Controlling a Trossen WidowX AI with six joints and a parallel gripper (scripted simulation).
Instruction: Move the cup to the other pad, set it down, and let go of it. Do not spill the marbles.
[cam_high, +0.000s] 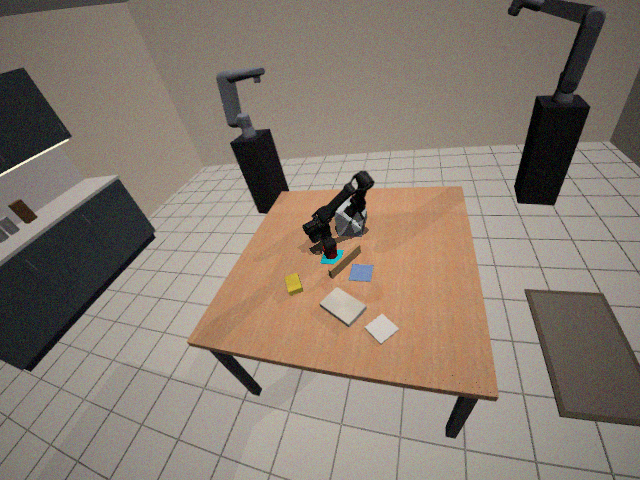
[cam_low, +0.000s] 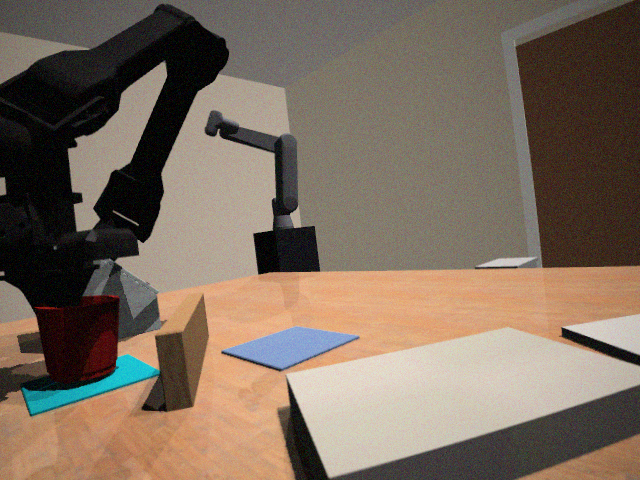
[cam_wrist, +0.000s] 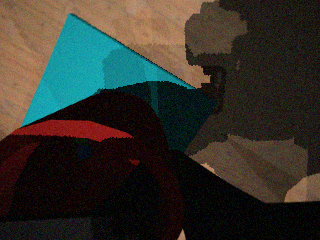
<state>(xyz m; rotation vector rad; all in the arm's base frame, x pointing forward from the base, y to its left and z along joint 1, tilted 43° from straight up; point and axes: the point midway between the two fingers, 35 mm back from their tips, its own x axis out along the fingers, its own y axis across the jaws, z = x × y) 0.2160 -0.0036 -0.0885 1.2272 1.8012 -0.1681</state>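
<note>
Right now my gripper tip is 2 cm to the right of the red cup and 2 cm short of it. From my gripper tip the other things lie so: green marble (4 cm ahead, 3 cm to the left, 2 cm below); cyan pad (5 cm below, 2 cm to the left, 2 cm ahead); brown wooden block (11 cm to the left, 6 cm ahead, 2 cm below).
</note>
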